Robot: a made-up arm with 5 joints. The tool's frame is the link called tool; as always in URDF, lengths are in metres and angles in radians. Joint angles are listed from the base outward. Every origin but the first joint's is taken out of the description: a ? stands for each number. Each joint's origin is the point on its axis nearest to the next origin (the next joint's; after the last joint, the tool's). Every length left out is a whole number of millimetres.
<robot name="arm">
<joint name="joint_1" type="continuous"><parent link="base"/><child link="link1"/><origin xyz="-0.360 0.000 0.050" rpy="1.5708 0.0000 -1.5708"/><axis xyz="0 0 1"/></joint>
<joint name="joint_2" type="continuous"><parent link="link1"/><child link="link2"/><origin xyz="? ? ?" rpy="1.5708 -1.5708 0.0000"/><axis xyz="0 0 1"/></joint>
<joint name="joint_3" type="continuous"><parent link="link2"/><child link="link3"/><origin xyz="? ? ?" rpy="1.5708 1.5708 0.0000"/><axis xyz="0 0 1"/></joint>
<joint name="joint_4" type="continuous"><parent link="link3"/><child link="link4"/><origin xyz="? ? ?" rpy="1.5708 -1.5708 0.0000"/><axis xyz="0 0 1"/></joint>
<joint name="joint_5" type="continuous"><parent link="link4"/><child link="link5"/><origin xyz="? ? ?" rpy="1.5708 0.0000 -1.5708"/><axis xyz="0 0 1"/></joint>
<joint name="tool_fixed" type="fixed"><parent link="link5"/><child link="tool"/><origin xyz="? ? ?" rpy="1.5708 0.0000 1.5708"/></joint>
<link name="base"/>
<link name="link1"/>
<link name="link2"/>
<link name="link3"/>
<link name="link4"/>
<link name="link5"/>
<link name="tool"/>
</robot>
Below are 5 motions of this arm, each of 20 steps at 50 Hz.
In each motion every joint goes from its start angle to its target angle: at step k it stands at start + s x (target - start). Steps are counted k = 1, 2, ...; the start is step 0. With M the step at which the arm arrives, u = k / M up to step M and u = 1 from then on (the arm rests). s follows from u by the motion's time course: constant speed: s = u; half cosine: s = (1 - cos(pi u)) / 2; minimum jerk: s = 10 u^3 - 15 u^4 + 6 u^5.
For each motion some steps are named. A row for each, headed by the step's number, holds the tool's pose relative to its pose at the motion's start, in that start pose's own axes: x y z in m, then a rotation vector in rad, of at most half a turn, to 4 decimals.
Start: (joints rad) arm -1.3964 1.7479 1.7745 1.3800 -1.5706
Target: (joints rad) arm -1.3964 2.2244 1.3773 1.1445 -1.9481
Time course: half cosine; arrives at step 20
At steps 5, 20:
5: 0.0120 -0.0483 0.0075 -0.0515 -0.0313 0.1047
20: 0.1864 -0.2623 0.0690 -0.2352 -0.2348 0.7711

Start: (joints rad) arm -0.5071 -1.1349 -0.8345 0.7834 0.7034
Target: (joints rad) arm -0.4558 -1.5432 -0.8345 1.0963 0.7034
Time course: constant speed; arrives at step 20
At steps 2, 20:
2: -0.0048 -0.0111 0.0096 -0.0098 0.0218 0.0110
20: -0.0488 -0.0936 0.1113 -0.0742 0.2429 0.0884

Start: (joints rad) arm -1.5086 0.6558 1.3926 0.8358 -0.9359
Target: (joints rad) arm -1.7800 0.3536 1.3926 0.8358 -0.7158
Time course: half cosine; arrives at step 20
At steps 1, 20:
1: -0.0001 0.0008 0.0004 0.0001 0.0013 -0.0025
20: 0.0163 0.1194 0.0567 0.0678 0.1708 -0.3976

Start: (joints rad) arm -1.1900 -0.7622 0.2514 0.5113 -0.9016
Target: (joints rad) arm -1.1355 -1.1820 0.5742 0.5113 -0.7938
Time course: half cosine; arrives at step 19
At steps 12, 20:
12: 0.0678 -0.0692 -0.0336 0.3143 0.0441 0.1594
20: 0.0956 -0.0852 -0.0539 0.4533 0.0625 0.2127

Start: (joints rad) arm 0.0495 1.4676 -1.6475 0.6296 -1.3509
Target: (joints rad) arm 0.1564 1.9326 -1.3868 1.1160 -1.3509
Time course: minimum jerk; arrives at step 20
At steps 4, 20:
4: -0.0134 0.0296 -0.0143 0.0255 -0.0162 -0.0507
20: -0.0013 0.5765 -0.1351 0.4790 -0.2489 -0.8642

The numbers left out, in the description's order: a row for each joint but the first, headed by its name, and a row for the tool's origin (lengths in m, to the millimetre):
joint_2: 0.000 0.010 0.000
joint_3: 0.250 0.090 0.000
joint_4: 0.060 -0.010 0.000
joint_5: 0.290 0.110 0.000
tool: -0.060 -0.310 0.000

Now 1 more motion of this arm.
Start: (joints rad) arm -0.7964 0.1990 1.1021 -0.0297 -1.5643
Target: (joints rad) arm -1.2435 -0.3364 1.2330 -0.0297 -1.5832
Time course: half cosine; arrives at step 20
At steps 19, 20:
19: -0.0909 0.1168 -0.0299 -0.2137 -0.1668 -0.6576
20: -0.0912 0.1176 -0.0303 -0.2154 -0.1685 -0.6615

